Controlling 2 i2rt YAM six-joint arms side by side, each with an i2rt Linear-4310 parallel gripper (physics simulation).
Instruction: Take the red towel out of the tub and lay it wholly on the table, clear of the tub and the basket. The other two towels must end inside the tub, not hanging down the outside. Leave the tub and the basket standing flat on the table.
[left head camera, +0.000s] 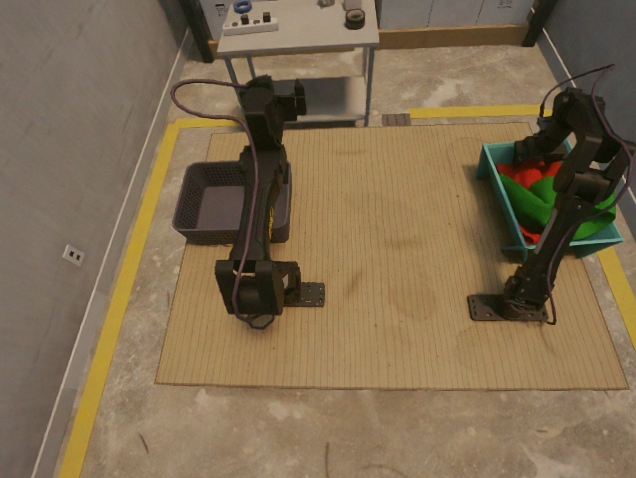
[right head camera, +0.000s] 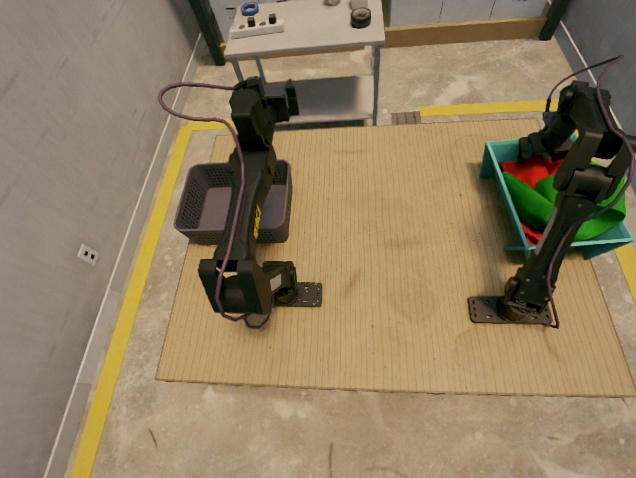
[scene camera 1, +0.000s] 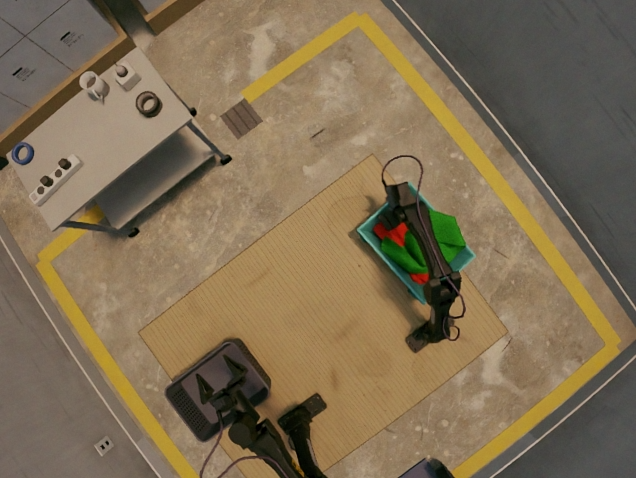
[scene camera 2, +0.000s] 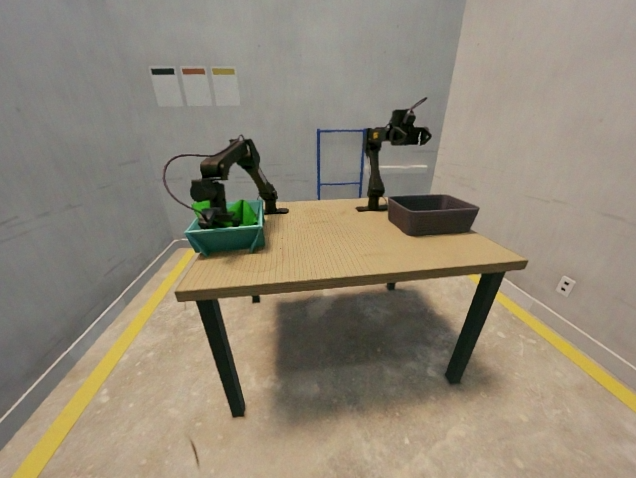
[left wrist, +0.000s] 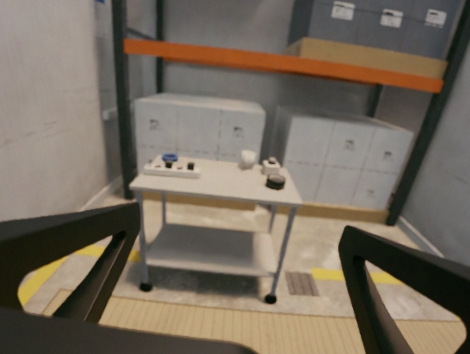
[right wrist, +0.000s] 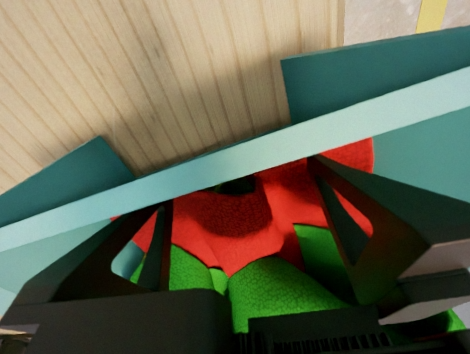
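Observation:
The teal tub (left head camera: 506, 210) (scene camera 1: 393, 267) (scene camera 2: 226, 240) (right wrist: 210, 172) stands at the table's right in the left head camera. The red towel (left head camera: 524, 174) (scene camera 1: 395, 235) (right wrist: 250, 250) lies in it, partly under green cloth (left head camera: 524, 205) (scene camera 1: 447, 231) (right wrist: 280, 285); I cannot tell the two other towels apart. My right gripper (right wrist: 233, 175) is open and low inside the tub, its fingers spread over the red towel by one wall. My left gripper (scene camera 1: 213, 367) (left wrist: 241, 226) is open and empty, high above the dark basket (left head camera: 210, 236) (scene camera 1: 187, 411) (scene camera 2: 437, 222), which stands flat.
Both arms stand on the wooden table (left head camera: 385, 256) (scene camera 2: 329, 246). The right arm reaches over the tub and hides part of the towels in the head views. A grey cart (left head camera: 303, 41) (left wrist: 225, 185) with small items stands beyond the table. The tub is near the table's side edge.

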